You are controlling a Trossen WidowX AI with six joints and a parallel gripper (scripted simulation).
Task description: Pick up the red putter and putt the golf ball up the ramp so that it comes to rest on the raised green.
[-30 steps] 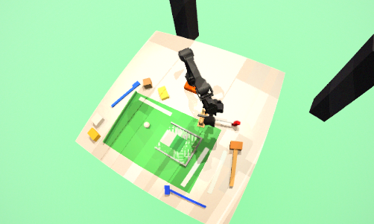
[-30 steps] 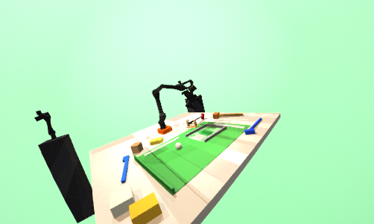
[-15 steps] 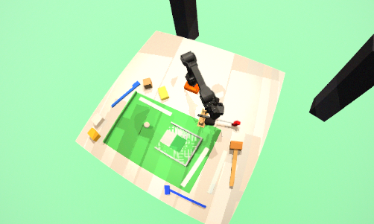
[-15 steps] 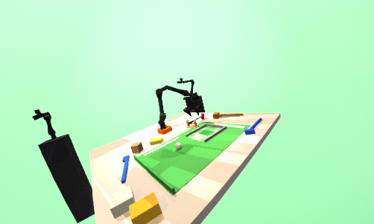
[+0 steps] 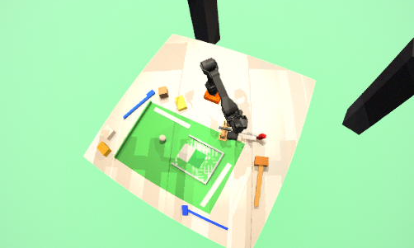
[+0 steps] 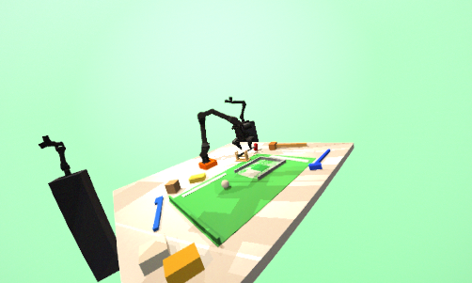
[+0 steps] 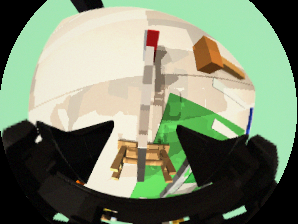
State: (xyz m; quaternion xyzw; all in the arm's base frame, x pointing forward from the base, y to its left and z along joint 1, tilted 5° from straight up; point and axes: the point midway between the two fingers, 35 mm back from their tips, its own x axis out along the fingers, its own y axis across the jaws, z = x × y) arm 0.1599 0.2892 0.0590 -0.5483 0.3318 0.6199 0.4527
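Now: gripper tip 38 cm to the left of the white golf ball, 30 cm short of it and 4 cm above it. From my gripper tip the other things lie so: tan block 60 cm to the right, 3 cm below, 3 cm ahead; green mat 32 cm ahead, 25 cm to the right, 6 cm below.
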